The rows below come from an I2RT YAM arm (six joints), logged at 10 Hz.
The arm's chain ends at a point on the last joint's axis. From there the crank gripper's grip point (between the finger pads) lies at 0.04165 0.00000 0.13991 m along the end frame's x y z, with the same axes.
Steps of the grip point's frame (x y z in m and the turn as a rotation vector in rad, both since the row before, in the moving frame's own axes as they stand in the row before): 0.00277 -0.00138 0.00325 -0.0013 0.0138 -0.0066; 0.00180 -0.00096 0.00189 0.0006 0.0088 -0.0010; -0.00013 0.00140 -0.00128 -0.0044 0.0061 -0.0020; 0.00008 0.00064 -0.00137 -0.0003 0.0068 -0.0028; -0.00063 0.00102 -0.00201 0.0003 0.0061 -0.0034; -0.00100 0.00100 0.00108 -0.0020 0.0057 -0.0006; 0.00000 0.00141 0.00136 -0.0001 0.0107 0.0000; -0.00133 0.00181 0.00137 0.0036 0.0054 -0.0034
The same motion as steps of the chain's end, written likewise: 0.00084 -0.00128 0.00384 -0.0013 0.0138 -0.0066; 0.00057 -0.00083 0.00226 0.0006 0.0088 -0.0010; -0.00098 0.00087 -0.00102 -0.0044 0.0061 -0.0020; -0.00087 0.00072 -0.00108 -0.0003 0.0068 -0.0028; -0.00148 0.00120 -0.00175 0.0003 0.0061 -0.0034; -0.00180 0.00075 0.00132 -0.0020 0.0057 -0.0006; -0.00149 0.00140 0.00181 -0.0001 0.0107 0.0000; -0.00208 0.00246 0.00160 0.0036 0.0054 -0.0034
